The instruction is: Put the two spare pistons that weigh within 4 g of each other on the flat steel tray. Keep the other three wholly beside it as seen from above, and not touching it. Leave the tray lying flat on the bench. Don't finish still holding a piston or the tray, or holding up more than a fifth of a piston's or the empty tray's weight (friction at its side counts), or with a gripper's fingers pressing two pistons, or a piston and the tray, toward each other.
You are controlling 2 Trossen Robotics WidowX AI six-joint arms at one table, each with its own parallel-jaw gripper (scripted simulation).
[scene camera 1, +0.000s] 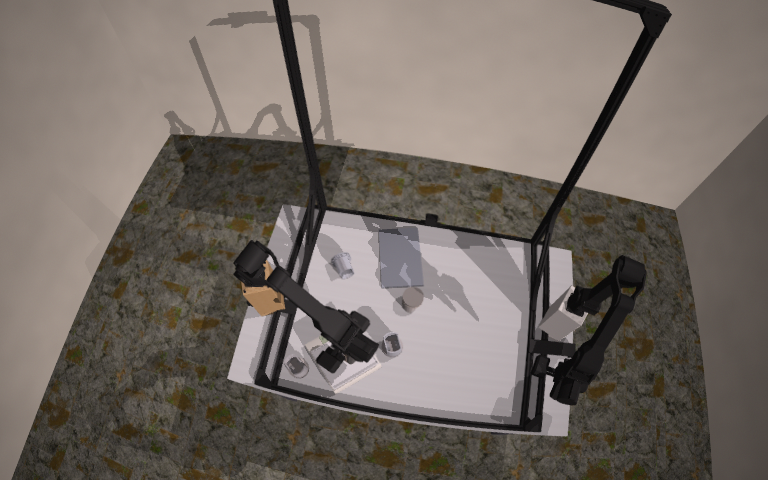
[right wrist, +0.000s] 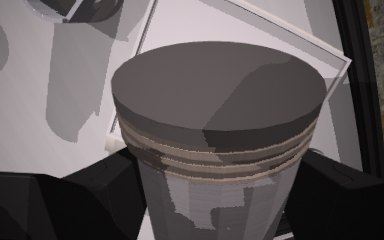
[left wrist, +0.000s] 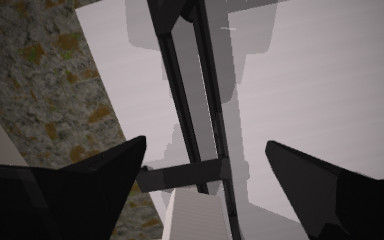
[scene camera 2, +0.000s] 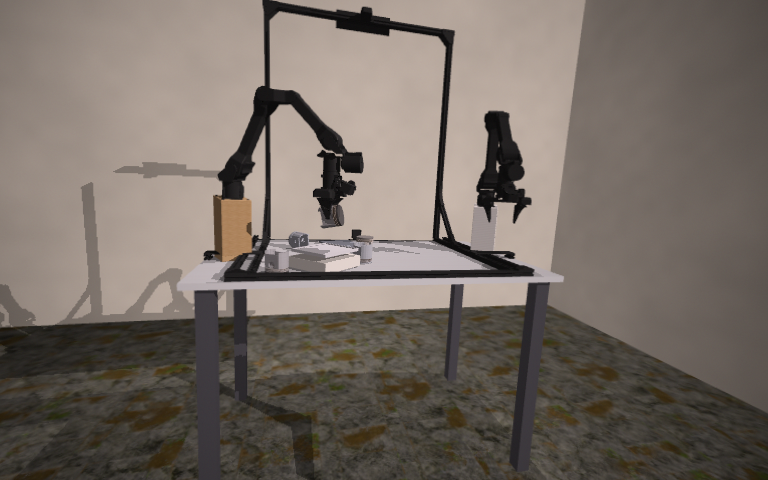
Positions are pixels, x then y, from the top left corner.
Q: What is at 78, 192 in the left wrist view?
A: My left gripper.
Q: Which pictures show my left gripper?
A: Scene camera 1, the left wrist view and scene camera 2 only.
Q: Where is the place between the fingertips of my left gripper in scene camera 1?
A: At 550, 379
